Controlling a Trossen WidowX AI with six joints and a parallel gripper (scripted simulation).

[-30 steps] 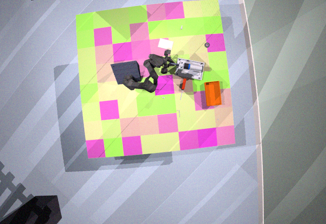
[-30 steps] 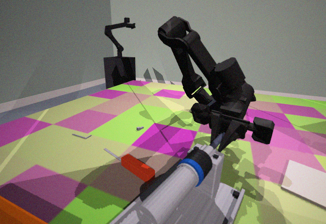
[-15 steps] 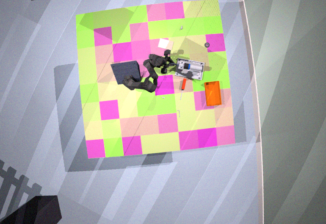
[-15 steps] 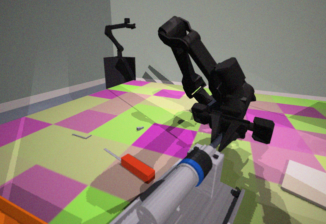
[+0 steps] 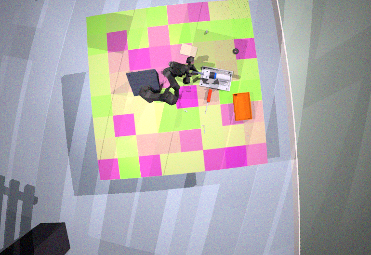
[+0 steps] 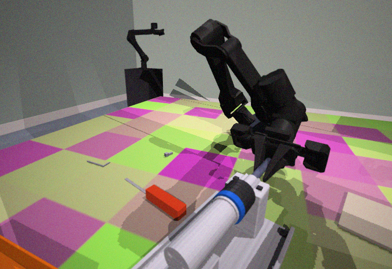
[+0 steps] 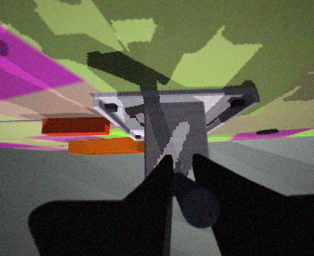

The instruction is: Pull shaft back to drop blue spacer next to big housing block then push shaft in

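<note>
Now: gripper tip 5 cm short of the grey-blue shaft, 2 cm below it and 1 cm to the left of it. From my gripper tip the other things lie so: small bolt: 25 cm to the right, 12 cm behind, 6 cm below; beige card: 20 cm to the left, 6 cm below, 4 cm behind; blue spacer: 11 cm ahead, 3 cm to the right, 2 cm above.
</note>
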